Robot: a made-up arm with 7 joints. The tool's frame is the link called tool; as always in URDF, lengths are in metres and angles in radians. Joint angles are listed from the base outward. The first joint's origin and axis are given. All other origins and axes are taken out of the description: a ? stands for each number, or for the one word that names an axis. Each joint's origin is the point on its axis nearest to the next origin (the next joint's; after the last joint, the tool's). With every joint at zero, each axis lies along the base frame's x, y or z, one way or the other. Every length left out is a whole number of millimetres.
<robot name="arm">
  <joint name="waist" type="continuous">
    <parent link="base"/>
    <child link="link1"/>
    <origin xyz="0 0.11 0.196" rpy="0 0 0"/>
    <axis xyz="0 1 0"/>
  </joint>
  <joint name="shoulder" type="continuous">
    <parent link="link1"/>
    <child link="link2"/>
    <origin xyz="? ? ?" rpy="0 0 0"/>
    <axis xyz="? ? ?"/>
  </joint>
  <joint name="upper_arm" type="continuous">
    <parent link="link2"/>
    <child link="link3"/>
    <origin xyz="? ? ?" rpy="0 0 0"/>
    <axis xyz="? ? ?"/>
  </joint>
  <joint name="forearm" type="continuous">
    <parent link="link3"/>
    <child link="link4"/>
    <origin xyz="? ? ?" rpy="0 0 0"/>
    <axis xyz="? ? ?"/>
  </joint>
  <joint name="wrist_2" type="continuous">
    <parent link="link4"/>
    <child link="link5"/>
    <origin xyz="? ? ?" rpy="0 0 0"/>
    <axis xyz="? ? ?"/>
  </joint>
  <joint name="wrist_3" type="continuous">
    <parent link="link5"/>
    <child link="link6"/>
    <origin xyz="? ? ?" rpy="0 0 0"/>
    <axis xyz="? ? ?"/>
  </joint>
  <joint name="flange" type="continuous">
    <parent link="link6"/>
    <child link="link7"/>
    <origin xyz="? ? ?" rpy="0 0 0"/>
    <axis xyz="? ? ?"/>
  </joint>
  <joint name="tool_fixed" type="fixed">
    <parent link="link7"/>
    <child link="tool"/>
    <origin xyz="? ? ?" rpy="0 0 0"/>
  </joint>
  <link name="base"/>
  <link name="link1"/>
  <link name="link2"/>
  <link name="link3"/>
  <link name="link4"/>
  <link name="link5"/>
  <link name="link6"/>
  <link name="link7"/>
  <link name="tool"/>
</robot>
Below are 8 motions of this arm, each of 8 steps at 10 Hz.
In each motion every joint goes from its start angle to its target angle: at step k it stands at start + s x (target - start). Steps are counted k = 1, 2, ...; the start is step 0. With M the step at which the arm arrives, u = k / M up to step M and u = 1 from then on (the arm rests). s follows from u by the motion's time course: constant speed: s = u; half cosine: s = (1 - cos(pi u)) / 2; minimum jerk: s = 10 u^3 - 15 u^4 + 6 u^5.
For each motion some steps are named. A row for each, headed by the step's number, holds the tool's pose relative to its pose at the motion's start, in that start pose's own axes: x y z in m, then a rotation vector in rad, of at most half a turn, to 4 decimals.
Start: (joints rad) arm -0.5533 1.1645 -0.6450 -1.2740 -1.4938 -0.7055 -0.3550
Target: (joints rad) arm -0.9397 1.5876 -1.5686 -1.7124 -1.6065 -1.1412 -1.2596
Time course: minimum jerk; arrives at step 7
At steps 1, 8:
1: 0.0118 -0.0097 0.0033 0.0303 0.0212 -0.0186
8: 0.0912 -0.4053 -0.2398 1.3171 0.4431 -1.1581

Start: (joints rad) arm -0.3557 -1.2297 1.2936 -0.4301 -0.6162 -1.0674 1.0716
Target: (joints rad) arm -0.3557 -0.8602 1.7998 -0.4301 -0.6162 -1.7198 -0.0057
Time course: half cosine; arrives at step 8
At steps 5, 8:
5: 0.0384 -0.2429 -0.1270 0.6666 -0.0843 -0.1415
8: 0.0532 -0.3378 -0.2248 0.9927 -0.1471 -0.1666

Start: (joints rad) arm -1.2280 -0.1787 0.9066 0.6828 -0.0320 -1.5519 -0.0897
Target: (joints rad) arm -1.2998 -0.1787 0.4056 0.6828 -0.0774 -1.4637 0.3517
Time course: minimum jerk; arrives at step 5
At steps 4, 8:
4: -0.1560 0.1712 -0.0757 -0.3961 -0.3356 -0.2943
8: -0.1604 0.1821 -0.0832 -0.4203 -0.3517 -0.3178

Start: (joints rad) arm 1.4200 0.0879 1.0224 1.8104 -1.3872 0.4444 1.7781
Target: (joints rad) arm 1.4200 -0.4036 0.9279 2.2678 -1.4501 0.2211 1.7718
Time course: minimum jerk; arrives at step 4
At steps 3, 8:
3: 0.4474 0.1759 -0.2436 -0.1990 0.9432 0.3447
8: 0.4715 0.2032 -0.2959 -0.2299 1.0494 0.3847

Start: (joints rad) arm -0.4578 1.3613 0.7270 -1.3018 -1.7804 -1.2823 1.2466
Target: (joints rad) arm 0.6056 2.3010 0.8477 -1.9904 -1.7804 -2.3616 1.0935
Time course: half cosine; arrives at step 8
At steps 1, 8:
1: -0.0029 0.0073 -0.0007 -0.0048 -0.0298 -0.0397
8: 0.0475 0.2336 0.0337 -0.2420 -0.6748 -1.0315

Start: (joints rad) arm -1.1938 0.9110 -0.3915 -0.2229 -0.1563 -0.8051 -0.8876
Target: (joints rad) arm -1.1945 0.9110 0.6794 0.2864 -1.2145 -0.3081 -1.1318
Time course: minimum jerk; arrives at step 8
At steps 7, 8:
7: 0.0470 -0.2773 0.0158 -0.0180 0.0646 1.7119
8: 0.0516 -0.2806 0.0148 -0.0159 0.0607 1.7338

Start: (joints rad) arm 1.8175 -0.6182 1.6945 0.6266 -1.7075 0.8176 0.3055
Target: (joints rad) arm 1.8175 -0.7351 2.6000 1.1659 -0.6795 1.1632 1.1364
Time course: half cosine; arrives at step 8
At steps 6, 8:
6: -0.2172 0.2697 -0.1464 -0.3738 -1.1492 -1.0607
8: -0.1936 0.3281 -0.2068 -0.4330 -1.3126 -1.3210

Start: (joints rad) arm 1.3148 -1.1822 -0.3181 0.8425 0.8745 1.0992 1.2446
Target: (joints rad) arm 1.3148 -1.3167 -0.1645 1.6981 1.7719 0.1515 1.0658
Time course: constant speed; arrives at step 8
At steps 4, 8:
4: -0.1125 -0.2033 0.0361 0.2830 -0.1028 -0.5425
8: -0.3841 -0.4199 -0.0799 0.8146 -0.2916 -0.7751

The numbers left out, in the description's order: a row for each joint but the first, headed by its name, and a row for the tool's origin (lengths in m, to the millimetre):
shoulder: xyz 0.051 0 0.209, axis -1 0 0
upper_arm: xyz 0 0.067 -0.013, axis 0 0 1
forearm: xyz -0.139 0.074 0, axis 0 -1 0
wrist_2: xyz -0.123 0 0.101, axis 1 0 0
wrist_3: xyz 0 0.073 -0.035, axis 0 0 1
flange: xyz 0.105 0.219 0, axis -1 0 0
tool: xyz 0 0.028 0.359

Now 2 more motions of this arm.
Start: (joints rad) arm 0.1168 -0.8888 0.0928 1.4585 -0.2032 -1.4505 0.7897
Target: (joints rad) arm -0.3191 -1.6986 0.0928 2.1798 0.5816 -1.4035 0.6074
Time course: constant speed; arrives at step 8
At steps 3, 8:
3: 0.2164 -0.2301 -0.0289 0.4823 0.4820 0.0344
8: 0.3690 -0.4996 -0.3294 1.3408 1.0439 -0.0593

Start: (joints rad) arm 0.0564 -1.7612 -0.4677 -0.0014 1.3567 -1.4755 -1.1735
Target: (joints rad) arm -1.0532 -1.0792 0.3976 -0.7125 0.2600 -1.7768 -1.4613
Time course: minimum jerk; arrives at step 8
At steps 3, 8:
3: -0.0403 0.1500 0.0763 -0.4976 -0.2096 0.4575
8: -0.0989 0.4083 0.1009 -1.2520 0.4272 2.2203

